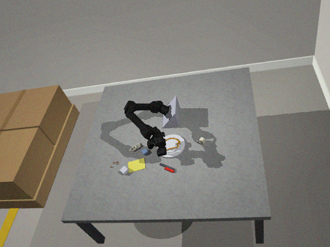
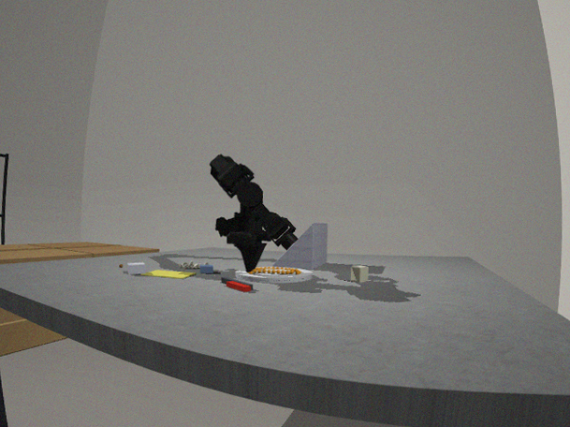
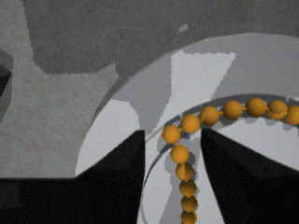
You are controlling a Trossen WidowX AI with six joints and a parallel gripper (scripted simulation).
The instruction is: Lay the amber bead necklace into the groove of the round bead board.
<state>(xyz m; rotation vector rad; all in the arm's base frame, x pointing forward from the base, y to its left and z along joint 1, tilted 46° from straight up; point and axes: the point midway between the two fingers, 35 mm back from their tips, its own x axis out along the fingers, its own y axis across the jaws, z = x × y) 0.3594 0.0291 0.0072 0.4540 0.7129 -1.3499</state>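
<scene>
Now: gripper tip 50 mm past the round bead board, 40 mm to the right of it and 10 mm above it. The rest, counted from my gripper tip: blue cube 10 mm behind, 150 mm to the right, 10 mm below; yellow sheet 100 mm ahead, 190 mm to the right, 20 mm below; red-handled tool 130 mm ahead, 40 mm to the left, 10 mm below.
</scene>
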